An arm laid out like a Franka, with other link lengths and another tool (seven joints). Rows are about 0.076 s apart.
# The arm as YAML. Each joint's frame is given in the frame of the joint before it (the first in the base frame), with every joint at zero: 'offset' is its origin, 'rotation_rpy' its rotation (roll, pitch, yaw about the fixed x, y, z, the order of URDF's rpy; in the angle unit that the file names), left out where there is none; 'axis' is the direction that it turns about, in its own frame. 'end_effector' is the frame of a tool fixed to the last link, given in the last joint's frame.
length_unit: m
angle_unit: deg
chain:
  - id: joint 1
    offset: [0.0, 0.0, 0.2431]
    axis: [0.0, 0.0, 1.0]
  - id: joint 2
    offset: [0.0, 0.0, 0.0]
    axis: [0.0, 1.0, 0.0]
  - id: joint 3
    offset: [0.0, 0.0, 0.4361]
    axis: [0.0, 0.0, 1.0]
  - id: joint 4
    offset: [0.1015, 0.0, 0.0]
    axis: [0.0, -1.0, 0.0]
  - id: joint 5
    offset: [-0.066, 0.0, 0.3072]
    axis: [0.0, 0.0, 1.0]
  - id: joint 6
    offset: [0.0, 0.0, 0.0]
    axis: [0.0, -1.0, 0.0]
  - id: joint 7
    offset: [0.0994, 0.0, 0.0]
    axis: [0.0, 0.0, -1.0]
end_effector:
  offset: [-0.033, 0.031, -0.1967]
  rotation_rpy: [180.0, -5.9, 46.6]
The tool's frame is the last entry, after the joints.
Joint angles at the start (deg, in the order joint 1, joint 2, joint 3, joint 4, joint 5, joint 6, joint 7): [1.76, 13.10, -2.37, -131.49, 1.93, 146.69, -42.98]
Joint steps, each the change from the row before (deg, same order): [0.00, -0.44, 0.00, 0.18, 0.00, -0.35, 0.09]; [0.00, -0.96, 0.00, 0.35, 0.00, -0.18, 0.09]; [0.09, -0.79, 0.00, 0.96, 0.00, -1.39, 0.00]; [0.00, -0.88, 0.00, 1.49, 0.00, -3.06, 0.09]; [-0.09, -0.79, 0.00, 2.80, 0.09, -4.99, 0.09]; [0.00, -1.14, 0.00, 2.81, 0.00, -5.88, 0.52]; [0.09, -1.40, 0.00, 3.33, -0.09, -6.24, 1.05]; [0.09, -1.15, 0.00, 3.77, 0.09, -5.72, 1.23]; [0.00, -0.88, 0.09, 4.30, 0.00, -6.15, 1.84]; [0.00, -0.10, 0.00, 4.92, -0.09, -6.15, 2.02]
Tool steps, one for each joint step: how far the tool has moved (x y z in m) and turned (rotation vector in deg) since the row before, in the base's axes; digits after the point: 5 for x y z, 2 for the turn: [0.00011, 0.00012, 0.00432, 0.03, -0.27, -0.08]; [0.00177, 0.00009, 0.00987, 0.04, -1.13, -0.08]; [0.00172, 0.00094, 0.01036, 0.07, -0.36, 0.12]; [-0.00069, 0.00044, 0.01225, 0.13, 0.69, -0.03]; [0.00076, 0.00003, 0.01706, 0.24, 1.40, -0.14]; [-0.00374, 0.00110, 0.01999, 0.22, 1.94, -0.39]; [-0.00383, 0.00204, 0.02571, 0.12, 1.53, -0.75]; [-0.00122, 0.00246, 0.02741, 0.19, 0.83, -1.03]; [-0.00165, 0.00270, 0.02866, 0.06, 1.02, -1.56]; [0.00099, 0.00182, 0.02644, -0.13, 1.19, -1.79]
